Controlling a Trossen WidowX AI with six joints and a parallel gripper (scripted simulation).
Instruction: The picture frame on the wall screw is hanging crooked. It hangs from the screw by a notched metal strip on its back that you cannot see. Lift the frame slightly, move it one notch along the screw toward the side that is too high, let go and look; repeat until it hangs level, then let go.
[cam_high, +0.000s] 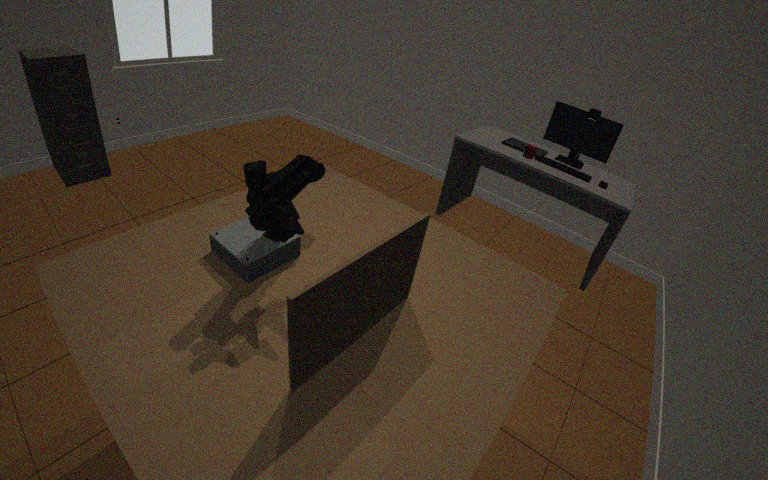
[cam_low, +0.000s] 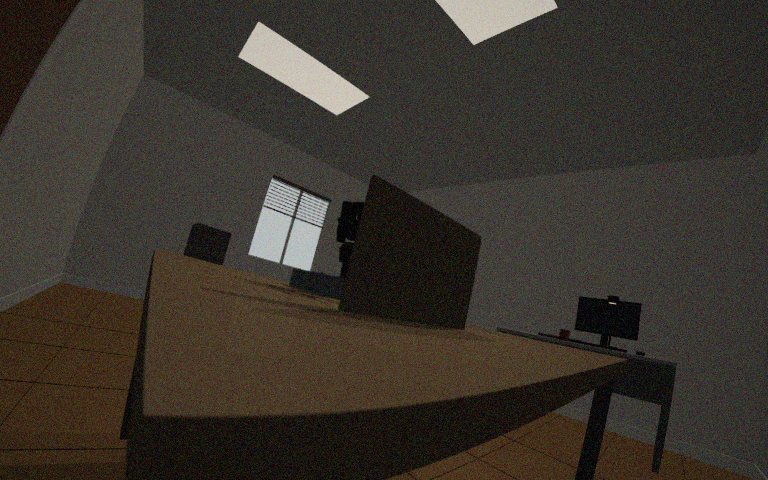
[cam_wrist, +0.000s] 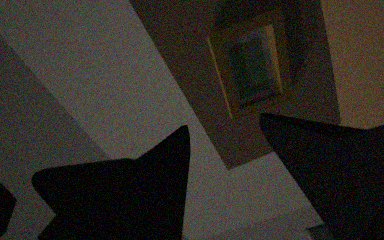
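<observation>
Now: gripper tip 20 cm short of the picture frame, 2 cm to the left of it and 9 cm above it. The rest, counted from my gripper tip: wall panel (21 cm ahead, 3 cm to the right, 10 cm below).
</observation>
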